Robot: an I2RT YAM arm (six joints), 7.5 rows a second.
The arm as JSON. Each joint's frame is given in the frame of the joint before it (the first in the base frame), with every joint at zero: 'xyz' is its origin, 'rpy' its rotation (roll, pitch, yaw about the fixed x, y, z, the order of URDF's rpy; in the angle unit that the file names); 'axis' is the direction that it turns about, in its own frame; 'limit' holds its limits. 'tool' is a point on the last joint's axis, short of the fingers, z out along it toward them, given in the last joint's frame.
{
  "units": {
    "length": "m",
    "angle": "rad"
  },
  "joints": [
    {
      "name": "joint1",
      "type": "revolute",
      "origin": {
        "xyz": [
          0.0,
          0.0,
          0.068
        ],
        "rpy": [
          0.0,
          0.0,
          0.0
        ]
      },
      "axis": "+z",
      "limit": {
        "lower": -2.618,
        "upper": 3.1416
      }
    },
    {
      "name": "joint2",
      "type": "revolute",
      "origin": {
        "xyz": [
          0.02,
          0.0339,
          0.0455
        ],
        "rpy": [
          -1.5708,
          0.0,
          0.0
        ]
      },
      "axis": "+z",
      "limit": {
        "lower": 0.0,
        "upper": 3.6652
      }
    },
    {
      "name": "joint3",
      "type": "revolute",
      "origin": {
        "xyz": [
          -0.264,
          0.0,
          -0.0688
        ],
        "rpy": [
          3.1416,
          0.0,
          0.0
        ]
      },
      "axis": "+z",
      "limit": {
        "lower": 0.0,
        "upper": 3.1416
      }
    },
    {
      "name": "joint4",
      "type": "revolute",
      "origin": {
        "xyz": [
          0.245,
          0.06,
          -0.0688
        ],
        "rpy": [
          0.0,
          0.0,
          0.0
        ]
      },
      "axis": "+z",
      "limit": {
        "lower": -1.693,
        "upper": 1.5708
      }
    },
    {
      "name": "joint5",
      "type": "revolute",
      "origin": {
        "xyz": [
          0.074,
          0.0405,
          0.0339
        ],
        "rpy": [
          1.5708,
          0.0,
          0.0
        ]
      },
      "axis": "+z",
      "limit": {
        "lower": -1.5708,
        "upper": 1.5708
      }
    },
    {
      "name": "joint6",
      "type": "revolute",
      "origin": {
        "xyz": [
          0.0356,
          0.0,
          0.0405
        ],
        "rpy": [
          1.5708,
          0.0,
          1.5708
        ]
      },
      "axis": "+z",
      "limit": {
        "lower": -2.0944,
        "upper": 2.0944
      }
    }
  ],
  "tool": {
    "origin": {
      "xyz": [
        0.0,
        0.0,
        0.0
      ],
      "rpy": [
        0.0,
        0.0,
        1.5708
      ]
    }
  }
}
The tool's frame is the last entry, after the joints.
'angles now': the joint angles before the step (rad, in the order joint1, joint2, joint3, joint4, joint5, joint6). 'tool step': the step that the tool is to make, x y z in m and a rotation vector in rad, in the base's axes. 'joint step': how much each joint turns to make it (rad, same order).
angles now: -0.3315, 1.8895, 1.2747, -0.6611, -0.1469, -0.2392
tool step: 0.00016, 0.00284, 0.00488, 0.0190, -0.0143, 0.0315
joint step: 0.0046, -0.0103, 0.0057, -0.0116, -0.0295, -0.0193
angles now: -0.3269, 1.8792, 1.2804, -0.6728, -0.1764, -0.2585
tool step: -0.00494, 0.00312, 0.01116, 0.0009, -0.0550, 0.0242
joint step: 0.0014, -0.0501, -0.0264, 0.0251, -0.0248, -0.0160
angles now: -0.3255, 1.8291, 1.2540, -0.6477, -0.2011, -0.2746
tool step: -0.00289, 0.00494, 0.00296, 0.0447, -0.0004, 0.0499
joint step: 0.0052, -0.0113, -0.0007, -0.0309, -0.0549, -0.0289
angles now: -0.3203, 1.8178, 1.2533, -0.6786, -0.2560, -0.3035
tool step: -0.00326, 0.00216, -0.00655, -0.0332, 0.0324, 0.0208
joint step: 0.0063, 0.0030, -0.0187, -0.0052, 0.0351, -0.0274
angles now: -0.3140, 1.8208, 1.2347, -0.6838, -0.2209, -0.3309
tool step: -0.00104, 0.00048, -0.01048, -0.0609, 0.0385, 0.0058
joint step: 0.0070, 0.0164, -0.0187, 0.0135, 0.0672, -0.0191
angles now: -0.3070, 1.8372, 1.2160, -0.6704, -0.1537, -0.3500
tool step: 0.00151, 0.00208, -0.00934, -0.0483, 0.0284, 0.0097
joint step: 0.0122, 0.0210, -0.0098, 0.0164, 0.0532, -0.0124
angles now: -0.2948, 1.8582, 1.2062, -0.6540, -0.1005, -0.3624
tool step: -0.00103, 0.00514, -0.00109, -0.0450, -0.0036, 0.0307
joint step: 0.0168, -0.0115, -0.0212, 0.0239, 0.0369, -0.0248
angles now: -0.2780, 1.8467, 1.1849, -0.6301, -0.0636, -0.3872
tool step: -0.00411, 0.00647, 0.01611, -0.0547, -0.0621, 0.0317
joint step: 0.0178, -0.0674, -0.0270, 0.0327, 0.0301, -0.0245
